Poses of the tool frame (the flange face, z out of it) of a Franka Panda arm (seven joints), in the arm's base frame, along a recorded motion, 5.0 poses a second.
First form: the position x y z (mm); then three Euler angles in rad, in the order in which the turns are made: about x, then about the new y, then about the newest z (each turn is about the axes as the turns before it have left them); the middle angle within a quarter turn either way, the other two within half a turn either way.
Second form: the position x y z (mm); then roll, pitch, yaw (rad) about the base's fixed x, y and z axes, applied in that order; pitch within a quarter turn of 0, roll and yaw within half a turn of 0. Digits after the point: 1 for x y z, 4 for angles.
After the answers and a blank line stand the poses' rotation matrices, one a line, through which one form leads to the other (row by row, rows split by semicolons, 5 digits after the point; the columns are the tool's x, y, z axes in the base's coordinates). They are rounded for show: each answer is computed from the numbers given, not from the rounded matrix.
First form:
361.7 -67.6 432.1 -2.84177 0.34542 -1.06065
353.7 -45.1 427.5 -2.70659 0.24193 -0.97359
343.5 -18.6 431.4 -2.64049 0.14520 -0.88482
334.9 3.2 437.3 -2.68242 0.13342 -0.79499
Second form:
361.7 -67.6 432.1 2.9892 -0.4287 1.0412
353.7 -45.1 427.5 -3.0766 -0.4900 0.9036
343.5 -18.6 431.4 -2.9084 -0.4691 0.7916
334.9 3.2 437.3 -2.8933 -0.4114 0.7117

0.45946 0.82113 0.33859; 0.78491 -0.55379 0.27791; 0.41570 0.13808 -0.89896
0.54596 0.80283 0.23958; 0.69313 -0.59345 0.40914; 0.47065 -0.05732 -0.88046
0.62676 0.76566 0.14469; 0.63464 -0.60934 0.47534; 0.45211 -0.20610 -0.86782
0.69407 0.70751 0.13302; 0.59863 -0.66984 0.43927; 0.39989 -0.22525 -0.88845

